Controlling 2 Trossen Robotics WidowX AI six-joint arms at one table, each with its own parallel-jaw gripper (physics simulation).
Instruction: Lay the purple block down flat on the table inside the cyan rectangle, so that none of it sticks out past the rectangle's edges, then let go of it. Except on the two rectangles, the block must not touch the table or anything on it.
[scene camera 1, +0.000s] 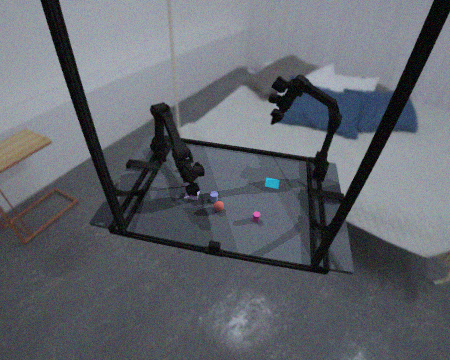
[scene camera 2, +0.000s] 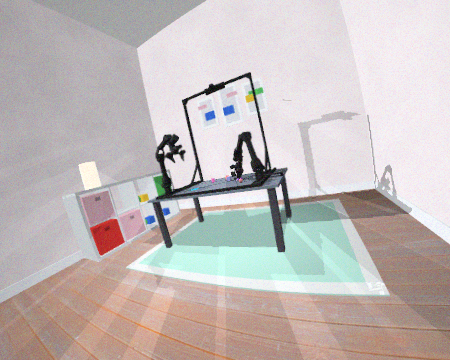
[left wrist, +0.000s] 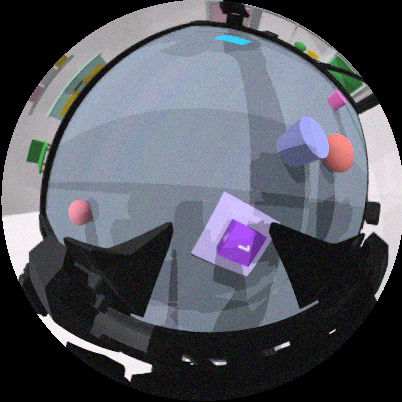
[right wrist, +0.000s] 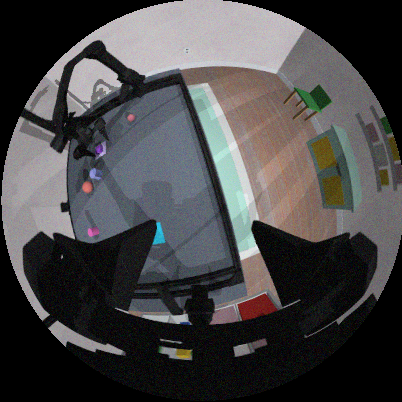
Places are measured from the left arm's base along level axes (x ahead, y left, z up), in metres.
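Pixels of known places: left gripper, fingertip midpoint: (scene camera 2: 238, 178) (left wrist: 222, 227) (right wrist: 101, 147); right gripper, fingertip midpoint: (scene camera 1: 274, 120) (scene camera 2: 179, 162) (right wrist: 204, 225); left arm's base, origin of the base link: (scene camera 1: 160, 156) (scene camera 2: 260, 178) (right wrist: 140, 89); right arm's base, origin of the base link: (scene camera 1: 318, 176) (scene camera 2: 168, 192) (right wrist: 199, 290).
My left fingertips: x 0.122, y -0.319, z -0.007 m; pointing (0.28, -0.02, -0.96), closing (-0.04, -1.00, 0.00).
Note:
Ahead of a thing's pixels: the offset from my left fingertips to its top centre. "*": to the spot under its first point.
The purple block @(0.016 m back, 0.017 m right, 0.007 m up) (left wrist: 241, 242) (right wrist: 99, 149) lies on the pale lilac rectangle @(* 0.022 m back, 0.011 m left, 0.012 m down) (left wrist: 210, 245) (right wrist: 104, 146), at a slant in the left wrist view. My left gripper (left wrist: 222, 227) (scene camera 1: 192, 189) is open and empty above it; the block shows between the fingers, nearer the picture's right finger. In scene camera 1 the gripper hides most of the block. The cyan rectangle @(* 0.424 m ahead, 0.074 m right, 0.011 m down) (scene camera 1: 272, 183) (left wrist: 233, 39) (right wrist: 159, 234) lies bare, far from the block. My right gripper (scene camera 1: 274, 109) (right wrist: 204, 225) is open and empty, high above the table.
A blue-violet cylinder @(0.080 m ahead, 0.086 m right, 0.029 m up) (scene camera 1: 214, 196) (left wrist: 302, 142) and an orange-red ball @(0.080 m ahead, 0.157 m right, 0.037 m up) (scene camera 1: 218, 206) (left wrist: 339, 153) stand close beside the lilac rectangle. A magenta cylinder @(0.229 m ahead, 0.273 m right, 0.028 m up) (scene camera 1: 256, 216) (right wrist: 93, 232) stands farther off. A pink ball @(0.013 m ahead, 0.180 m left, 0.021 m up) (left wrist: 79, 212) (right wrist: 131, 117) lies on the block's other side. A black frame surrounds the table.

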